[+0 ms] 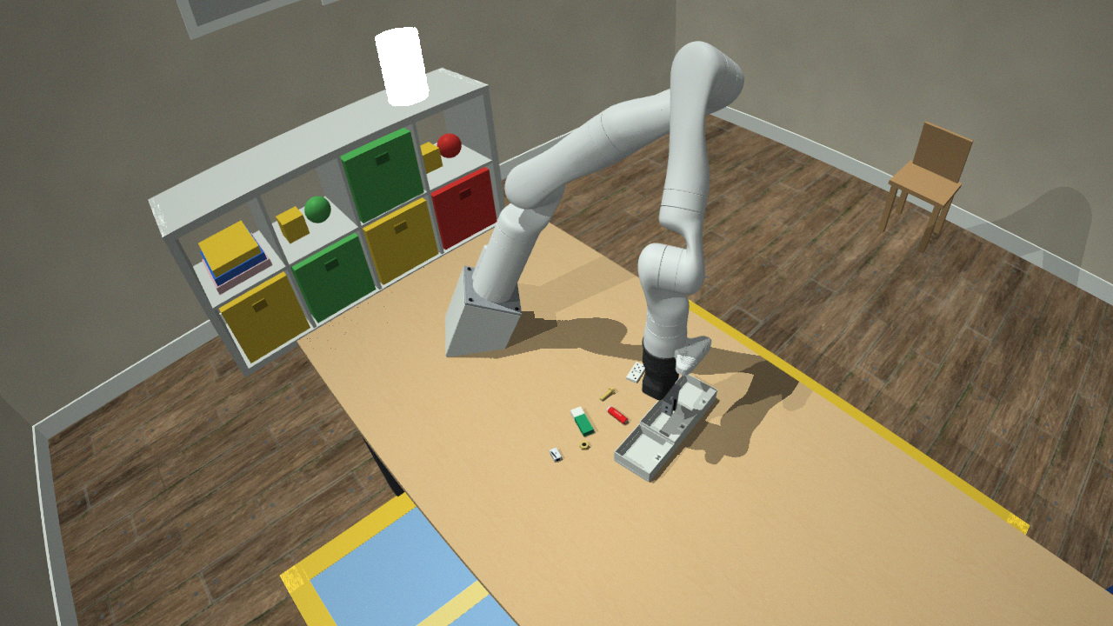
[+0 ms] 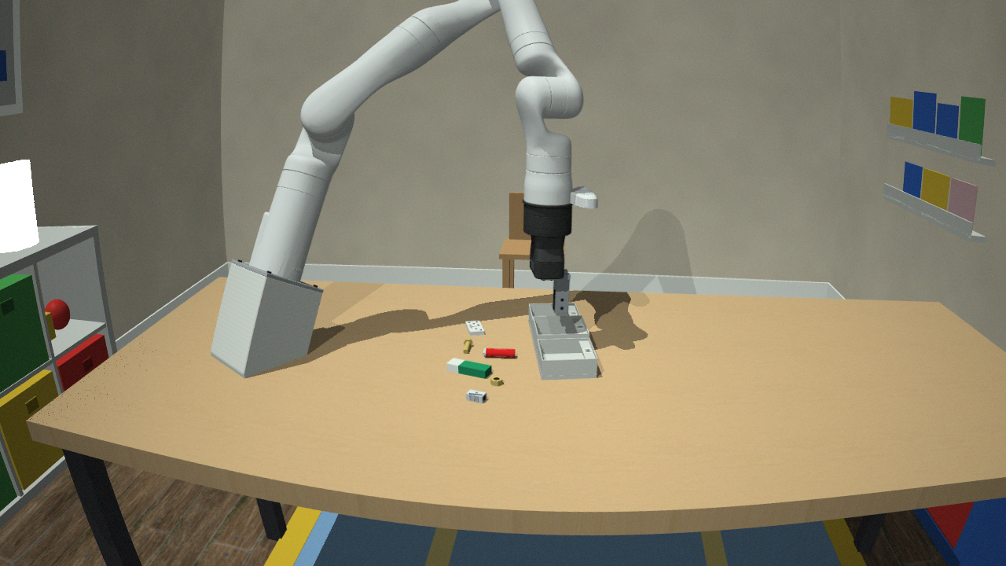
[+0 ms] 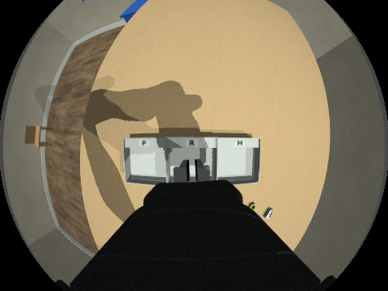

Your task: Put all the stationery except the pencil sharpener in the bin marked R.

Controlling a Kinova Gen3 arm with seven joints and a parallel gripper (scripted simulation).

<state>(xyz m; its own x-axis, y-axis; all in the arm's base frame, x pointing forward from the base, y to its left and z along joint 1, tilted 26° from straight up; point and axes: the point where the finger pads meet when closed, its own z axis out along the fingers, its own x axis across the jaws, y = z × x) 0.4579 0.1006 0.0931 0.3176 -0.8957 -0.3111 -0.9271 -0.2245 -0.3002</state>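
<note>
Now: hand 13 cm to the left of the green eraser, 12 cm past it and 7 cm above it. Round my hand: brass bolt: 14 cm behind, 8 cm below, 4 cm to the right; tray: 6 cm below; red cylinder: 9 cm behind, 7 cm below, 6 cm to the right.
</note>
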